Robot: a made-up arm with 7 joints.
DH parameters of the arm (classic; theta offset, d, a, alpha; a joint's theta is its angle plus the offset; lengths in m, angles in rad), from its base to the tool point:
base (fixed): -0.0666 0 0.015 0
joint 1: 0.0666 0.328 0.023 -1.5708
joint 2: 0 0.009 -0.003 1.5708
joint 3: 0 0.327 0.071 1.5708
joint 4: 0 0.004 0.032 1.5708
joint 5: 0 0.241 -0.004 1.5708
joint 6: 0 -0.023 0.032 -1.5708
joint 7: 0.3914 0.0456 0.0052 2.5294
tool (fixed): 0.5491 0.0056 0 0
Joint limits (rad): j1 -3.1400..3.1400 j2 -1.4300..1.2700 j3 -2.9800..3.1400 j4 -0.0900..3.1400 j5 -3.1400..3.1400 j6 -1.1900..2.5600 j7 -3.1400..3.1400
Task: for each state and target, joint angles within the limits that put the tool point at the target. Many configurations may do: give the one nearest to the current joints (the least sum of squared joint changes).
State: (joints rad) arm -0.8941 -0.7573 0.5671 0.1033 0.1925 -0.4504 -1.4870
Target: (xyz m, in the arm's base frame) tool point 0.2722 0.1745 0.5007
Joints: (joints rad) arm -1.1987 -0.9186 1.3670 0.7457 0.0404 -0.3678 -1.4755
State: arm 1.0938 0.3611 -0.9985 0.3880 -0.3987 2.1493 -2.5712
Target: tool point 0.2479 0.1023 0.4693
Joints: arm 1.3130 0.1307 -0.8581 0.7985 -0.4495 2.2469 -2.5787
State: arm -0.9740 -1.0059 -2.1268 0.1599 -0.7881 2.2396 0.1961
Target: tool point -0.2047 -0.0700 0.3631
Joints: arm -0.6872 -0.7160 -1.6786 0.5606 -0.8471 2.2393 0.1968
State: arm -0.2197 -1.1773 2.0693 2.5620 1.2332 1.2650 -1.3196
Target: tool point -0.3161 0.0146 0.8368
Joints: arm 0.1750 -0.4942 2.0849 3.0680 1.2716 1.2269 -1.3181
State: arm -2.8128 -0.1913 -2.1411 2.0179 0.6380 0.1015 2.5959
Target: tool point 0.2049 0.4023 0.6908
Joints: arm -2.5240 -0.5179 -2.1006 2.1955 0.6009 0.1553 2.5903
